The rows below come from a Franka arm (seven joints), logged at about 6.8 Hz.
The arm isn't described. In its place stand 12 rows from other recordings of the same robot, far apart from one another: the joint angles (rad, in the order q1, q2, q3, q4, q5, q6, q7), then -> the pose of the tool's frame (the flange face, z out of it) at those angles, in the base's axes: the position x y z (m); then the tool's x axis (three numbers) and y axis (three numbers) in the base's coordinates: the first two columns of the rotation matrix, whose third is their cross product.
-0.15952, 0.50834, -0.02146, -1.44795, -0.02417, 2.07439, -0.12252 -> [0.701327 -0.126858 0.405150 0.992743 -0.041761 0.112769 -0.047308 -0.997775 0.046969]
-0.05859, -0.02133, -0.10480, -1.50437, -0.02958, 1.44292, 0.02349 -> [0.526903 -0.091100 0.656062 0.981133 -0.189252 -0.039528 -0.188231 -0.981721 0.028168]
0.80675, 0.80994, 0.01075, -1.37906, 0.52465, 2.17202, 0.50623 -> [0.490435 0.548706 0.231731 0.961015 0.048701 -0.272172 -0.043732 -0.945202 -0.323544]
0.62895, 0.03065, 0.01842, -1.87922, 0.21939, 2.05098, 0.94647 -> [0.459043 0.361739 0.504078 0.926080 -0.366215 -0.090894 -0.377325 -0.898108 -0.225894]
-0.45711, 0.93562, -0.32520, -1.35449, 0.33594, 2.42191, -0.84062 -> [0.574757 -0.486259 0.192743 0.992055 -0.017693 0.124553 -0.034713 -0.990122 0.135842]
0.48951, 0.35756, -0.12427, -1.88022, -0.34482, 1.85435, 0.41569 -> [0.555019 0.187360 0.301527 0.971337 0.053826 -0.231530 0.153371 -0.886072 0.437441]
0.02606, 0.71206, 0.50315, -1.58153, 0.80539, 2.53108, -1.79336 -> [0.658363 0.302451 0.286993 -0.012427 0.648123 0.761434 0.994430 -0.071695 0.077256]
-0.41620, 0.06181, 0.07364, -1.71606, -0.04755, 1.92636, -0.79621 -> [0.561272 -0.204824 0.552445 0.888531 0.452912 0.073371 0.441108 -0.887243 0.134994]
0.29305, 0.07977, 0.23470, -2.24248, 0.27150, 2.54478, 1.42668 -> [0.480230 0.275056 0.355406 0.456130 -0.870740 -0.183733 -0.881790 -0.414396 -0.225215]
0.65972, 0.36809, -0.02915, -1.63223, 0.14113, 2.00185, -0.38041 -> [0.528896 0.399175 0.406923 0.579788 0.813671 0.042247 0.812169 -0.573024 -0.109655]
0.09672, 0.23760, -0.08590, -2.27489, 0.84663, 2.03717, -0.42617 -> [0.491291 0.046460 0.234063 0.948961 -0.026622 -0.314268 -0.224108 -0.758038 -0.612498]
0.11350, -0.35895, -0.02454, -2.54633, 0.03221, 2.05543, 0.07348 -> [0.398653 0.037468 0.385450 0.990952 0.002406 -0.134192 -0.000972 -0.999684 -0.025103]
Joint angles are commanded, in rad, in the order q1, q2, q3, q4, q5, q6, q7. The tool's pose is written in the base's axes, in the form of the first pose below.
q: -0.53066, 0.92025, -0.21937, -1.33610, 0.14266, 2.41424, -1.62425
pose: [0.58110 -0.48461 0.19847 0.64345 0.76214 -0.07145 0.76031 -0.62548 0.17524]
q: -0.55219, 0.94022, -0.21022, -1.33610, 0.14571, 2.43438, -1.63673
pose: [0.57277 -0.49268 0.18480 0.64694 0.75946 -0.06843 0.75733 -0.62946 0.17387]
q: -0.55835, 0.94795, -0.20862, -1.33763, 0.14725, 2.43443, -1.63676
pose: [0.56890 -0.49471 0.17821 0.65139 0.75576 -0.06720 0.75431 -0.63549 0.16485]
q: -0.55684, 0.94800, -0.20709, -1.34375, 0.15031, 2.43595, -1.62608
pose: [0.56868 -0.49254 0.17548 0.65971 0.74894 -0.06222 0.74719 -0.64478 0.16112]
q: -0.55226, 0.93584, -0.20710, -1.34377, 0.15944, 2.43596, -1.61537
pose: [0.57252 -0.49089 0.18452 0.66947 0.74106 -0.05135 0.73667 -0.65342 0.17424]
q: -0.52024, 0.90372, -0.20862, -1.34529, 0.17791, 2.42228, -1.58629
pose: [0.58998 -0.47420 0.20650 0.67780 0.73479 -0.02600 0.72467 -0.66165 0.19256]
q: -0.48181, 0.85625, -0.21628, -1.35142, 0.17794, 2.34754, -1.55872
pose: [0.60336 -0.45237 0.23195 0.67458 0.73803 -0.01598 0.73029 -0.66403 0.16044]
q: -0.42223, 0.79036, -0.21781, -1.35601, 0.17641, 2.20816, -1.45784
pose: [0.62217 -0.41023 0.26478 0.70554 0.70866 0.00459 0.70607 -0.70348 0.08113]
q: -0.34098, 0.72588, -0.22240, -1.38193, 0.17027, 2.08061, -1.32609
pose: [0.63832 -0.35346 0.28853 0.74344 0.66880 -0.00133 0.66876 -0.74343 -0.00855]
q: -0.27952, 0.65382, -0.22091, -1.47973, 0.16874, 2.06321, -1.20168
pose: [0.63697 -0.30829 0.29381 0.79103 0.61171 -0.00940 0.61047 -0.79025 -0.05323]
